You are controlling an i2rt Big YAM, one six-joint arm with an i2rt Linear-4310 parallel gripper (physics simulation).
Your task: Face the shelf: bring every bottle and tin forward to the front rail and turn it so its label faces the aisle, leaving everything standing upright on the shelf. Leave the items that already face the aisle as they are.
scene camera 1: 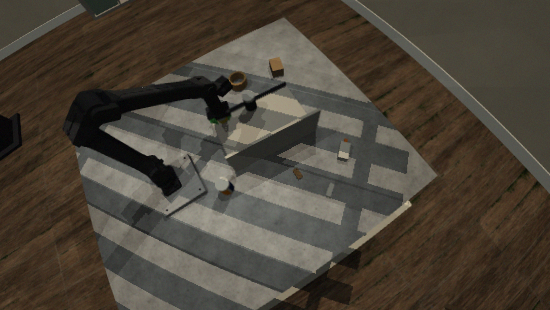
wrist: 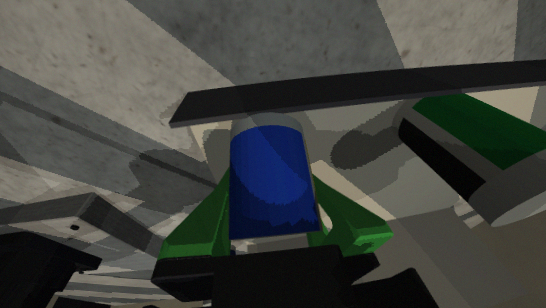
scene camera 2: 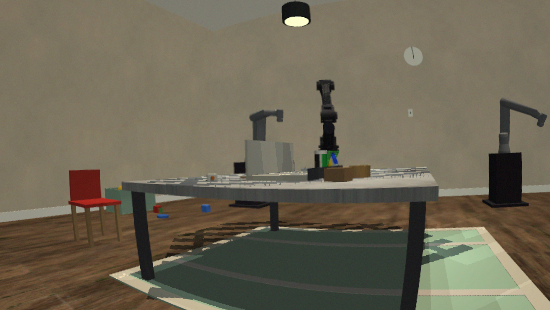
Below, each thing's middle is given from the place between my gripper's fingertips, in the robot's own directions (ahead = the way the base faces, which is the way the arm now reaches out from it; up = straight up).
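The black front rail [wrist: 286, 96] is 16 cm ahead of my gripper, 4 cm to the left of it and 3 cm below it. Then there is the shelf [scene camera 1: 279, 120], which I find 15 cm ahead of my gripper, 11 cm to the right of it and 3 cm above it, while the dark bottle with white cap [wrist: 483, 153] is 16 cm ahead of my gripper and 2 cm above it. My gripper itself is 1 cm to the right of the blue-and-yellow tin [wrist: 271, 189] and 2 cm below it. Going by their middles, the tin is the nearest to my gripper of the things named here.
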